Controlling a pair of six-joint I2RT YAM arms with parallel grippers.
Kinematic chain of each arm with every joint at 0, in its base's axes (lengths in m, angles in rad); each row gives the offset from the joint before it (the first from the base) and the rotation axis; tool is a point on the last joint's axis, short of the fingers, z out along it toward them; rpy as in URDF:
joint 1: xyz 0 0 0.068 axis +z
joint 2: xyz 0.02 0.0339 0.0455 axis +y
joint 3: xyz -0.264 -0.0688 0 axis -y
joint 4: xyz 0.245 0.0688 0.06 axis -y
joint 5: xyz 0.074 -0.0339 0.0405 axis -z
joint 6: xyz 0.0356 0 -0.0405 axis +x
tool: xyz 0 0 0 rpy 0 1.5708 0
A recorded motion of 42 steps. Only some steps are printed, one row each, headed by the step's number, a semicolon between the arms.
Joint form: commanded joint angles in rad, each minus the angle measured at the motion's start. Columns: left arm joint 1, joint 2, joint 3, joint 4, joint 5, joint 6; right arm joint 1, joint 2, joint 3, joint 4, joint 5, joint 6.
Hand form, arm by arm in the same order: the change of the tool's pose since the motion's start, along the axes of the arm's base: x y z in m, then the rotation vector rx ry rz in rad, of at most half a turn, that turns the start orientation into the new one. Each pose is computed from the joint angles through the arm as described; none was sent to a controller.
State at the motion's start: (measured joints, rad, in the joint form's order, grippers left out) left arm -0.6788 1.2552 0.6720 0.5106 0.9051 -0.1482; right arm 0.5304 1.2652 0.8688 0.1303 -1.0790 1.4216
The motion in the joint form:
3: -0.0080 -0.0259 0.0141 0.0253 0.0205 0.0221; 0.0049 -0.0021 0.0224 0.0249 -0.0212 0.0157
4: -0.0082 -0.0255 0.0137 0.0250 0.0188 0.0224; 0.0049 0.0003 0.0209 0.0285 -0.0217 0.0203
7: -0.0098 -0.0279 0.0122 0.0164 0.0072 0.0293; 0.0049 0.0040 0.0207 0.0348 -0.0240 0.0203
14: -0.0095 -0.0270 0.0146 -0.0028 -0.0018 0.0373; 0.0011 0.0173 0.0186 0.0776 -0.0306 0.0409
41: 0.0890 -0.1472 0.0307 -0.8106 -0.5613 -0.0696; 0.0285 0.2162 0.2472 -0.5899 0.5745 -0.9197
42: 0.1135 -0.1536 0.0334 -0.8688 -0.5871 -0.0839; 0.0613 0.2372 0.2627 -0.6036 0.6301 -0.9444
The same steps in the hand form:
3: -0.0046 0.0004 0.0136 -0.0424 -0.0722 -0.0290; -0.0003 0.0018 0.0104 0.0285 -0.0244 0.0237
4: -0.0046 0.0003 0.0134 -0.0417 -0.0717 -0.0275; 0.0001 0.0020 0.0096 0.0281 -0.0195 0.0237
7: -0.0049 0.0004 0.0126 -0.0366 -0.0729 -0.0178; 0.0007 0.0025 0.0092 0.0298 -0.0213 0.0260
14: -0.0043 0.0002 0.0114 -0.0251 -0.0674 -0.0089; 0.0039 0.0032 0.0088 0.0432 -0.0240 0.0267
41: -0.0068 0.0527 -0.0341 0.5227 0.4345 0.6365; 0.0372 0.0159 -0.0344 -0.6306 -0.5422 -0.0869
42: -0.0067 0.0604 -0.0367 0.5601 0.4778 0.6861; 0.0357 0.0253 -0.0374 -0.6769 -0.5725 -0.0698

